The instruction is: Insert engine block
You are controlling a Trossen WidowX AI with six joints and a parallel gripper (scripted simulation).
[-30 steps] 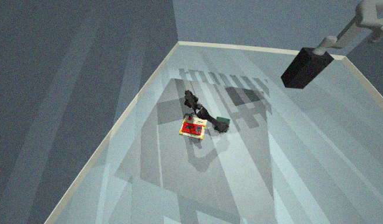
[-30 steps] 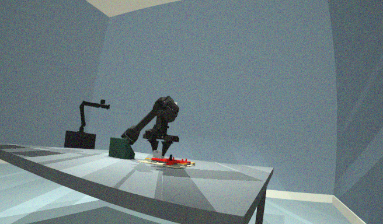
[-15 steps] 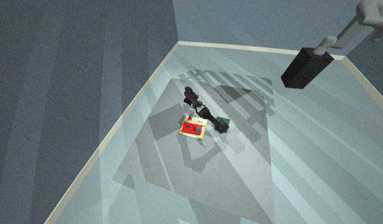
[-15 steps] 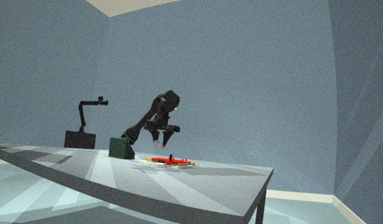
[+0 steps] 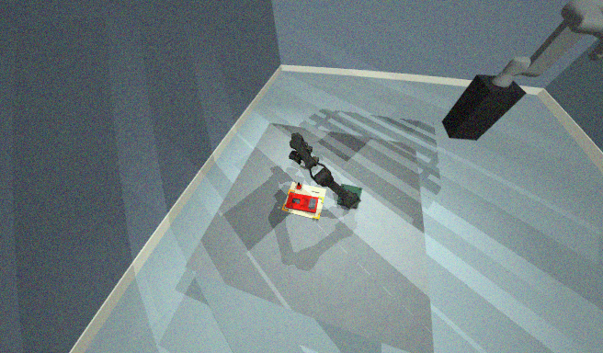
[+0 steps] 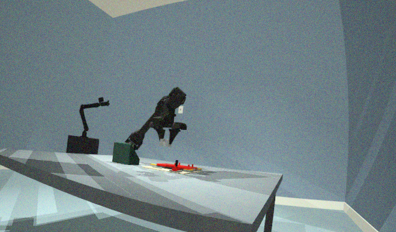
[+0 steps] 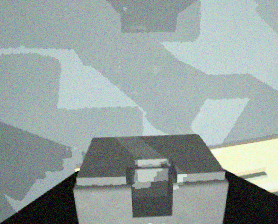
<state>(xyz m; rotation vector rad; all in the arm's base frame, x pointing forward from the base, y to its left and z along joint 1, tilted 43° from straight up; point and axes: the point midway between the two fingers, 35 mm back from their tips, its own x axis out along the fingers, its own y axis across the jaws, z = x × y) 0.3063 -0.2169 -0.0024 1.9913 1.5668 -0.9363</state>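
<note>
The small dark post is 30 mm ahead of my gripper tip, 90 mm to the left of it and 100 mm below it. Round my gripper tip: grey engine block 10 mm above.
</note>
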